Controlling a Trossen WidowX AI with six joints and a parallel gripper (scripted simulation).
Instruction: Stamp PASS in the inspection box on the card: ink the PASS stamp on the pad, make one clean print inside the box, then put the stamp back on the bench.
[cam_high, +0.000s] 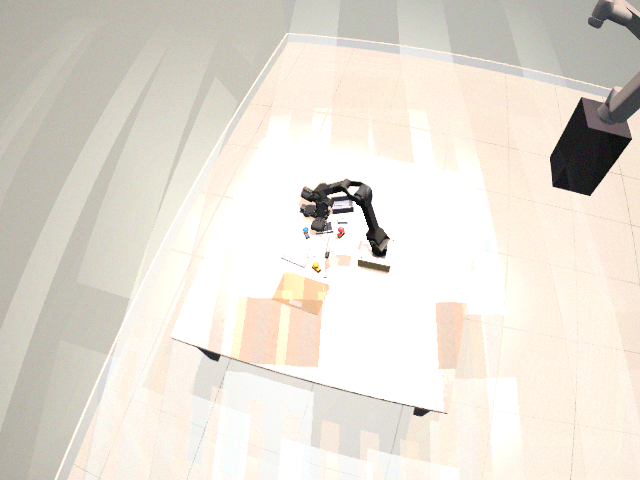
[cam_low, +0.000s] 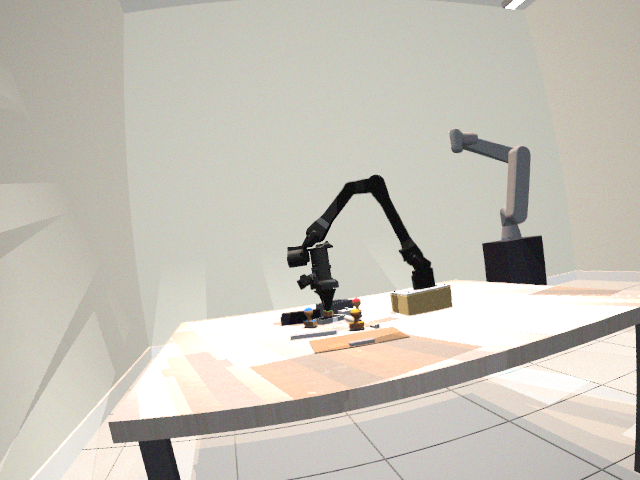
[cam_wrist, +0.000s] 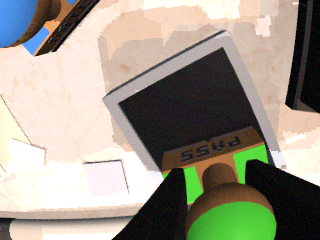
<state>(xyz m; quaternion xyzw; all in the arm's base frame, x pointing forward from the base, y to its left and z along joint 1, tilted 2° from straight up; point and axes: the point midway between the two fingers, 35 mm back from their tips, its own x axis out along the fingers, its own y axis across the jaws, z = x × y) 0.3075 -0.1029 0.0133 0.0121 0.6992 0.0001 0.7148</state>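
The dark ink pad lies 30 mm below my gripper tip. The rest, counted from my gripper tip: green-knobbed stamp: right at my gripper tip; then red-knobbed stamp: 100 mm behind, 20 mm to the left, 20 mm below; then blue-knobbed stamp: 70 mm ahead, 60 mm to the left, 20 mm below.
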